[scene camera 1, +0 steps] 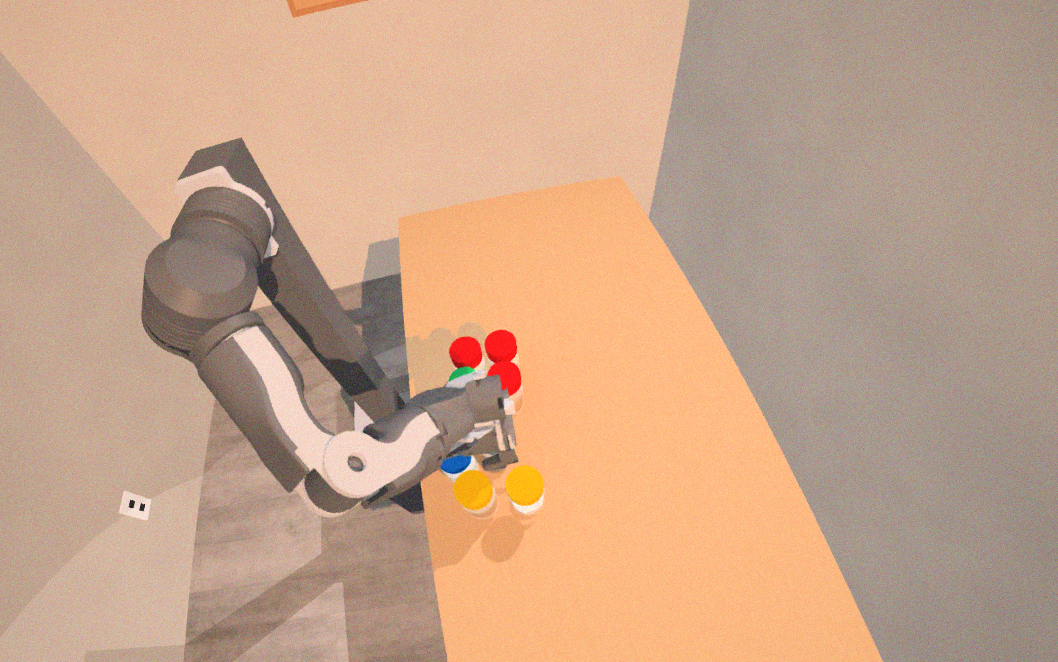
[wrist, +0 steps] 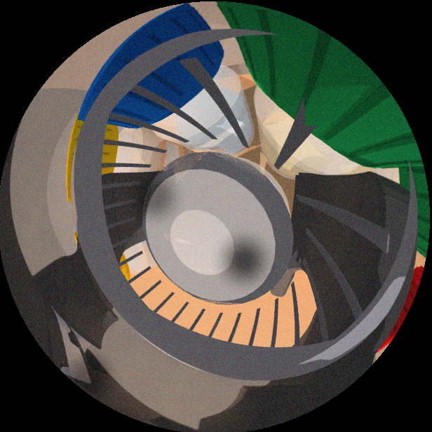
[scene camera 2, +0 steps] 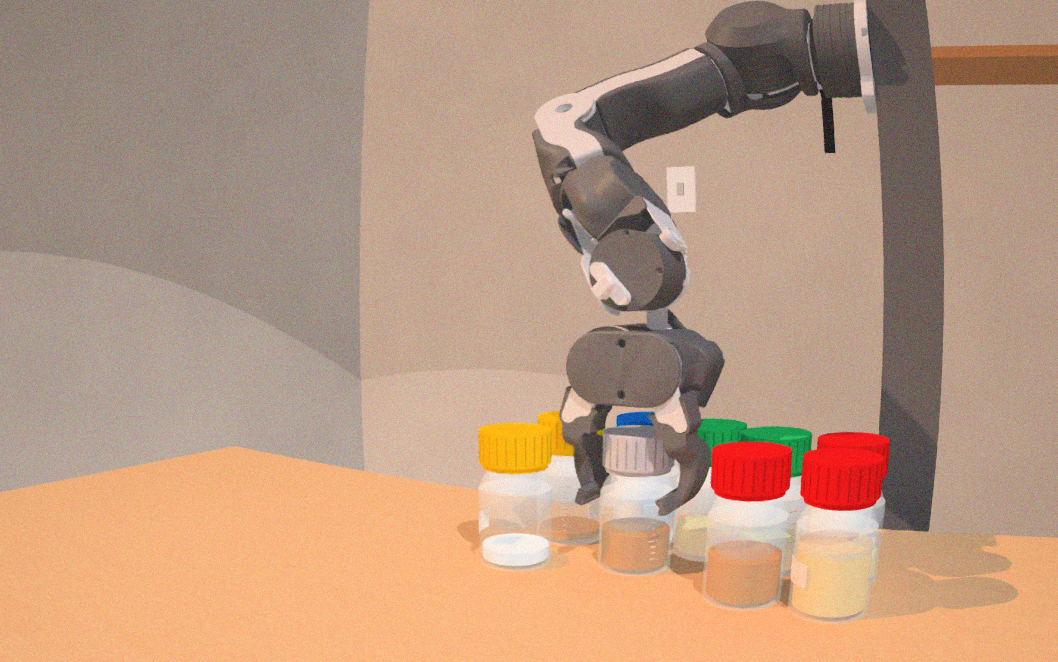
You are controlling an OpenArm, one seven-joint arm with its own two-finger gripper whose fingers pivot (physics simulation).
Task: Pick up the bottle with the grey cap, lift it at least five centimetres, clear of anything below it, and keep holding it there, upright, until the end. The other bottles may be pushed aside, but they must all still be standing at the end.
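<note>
The bottle with the grey cap [scene camera 2: 638, 452] [wrist: 210, 192] stands upright, its base on the table, between yellow- and red-capped bottles. In scene camera 1 it is hidden under the hand. My gripper [scene camera 2: 628, 501] points down over it and is shut on it, with one finger on each side at the cap and shoulder. In the wrist view the cap fills the space between the dark fingers. A blue-capped bottle [scene camera 1: 456, 463] [scene camera 2: 635, 418] [wrist: 150, 75] and a green-capped bottle [scene camera 2: 721, 432] [wrist: 320, 90] stand close behind it. Fingertip contact is partly hidden.
Yellow-capped bottles [scene camera 1: 525, 485] [scene camera 1: 472, 490] [scene camera 2: 514, 448] stand on one side. Red-capped bottles [scene camera 1: 465, 353] [scene camera 1: 500, 345] [scene camera 2: 751, 470] [scene camera 2: 842, 478] and another green-capped bottle [scene camera 2: 780, 448] stand on the other, upright on the wooden table [scene camera 1: 624, 390] [scene camera 2: 234, 546]. The red one in front is near my finger.
</note>
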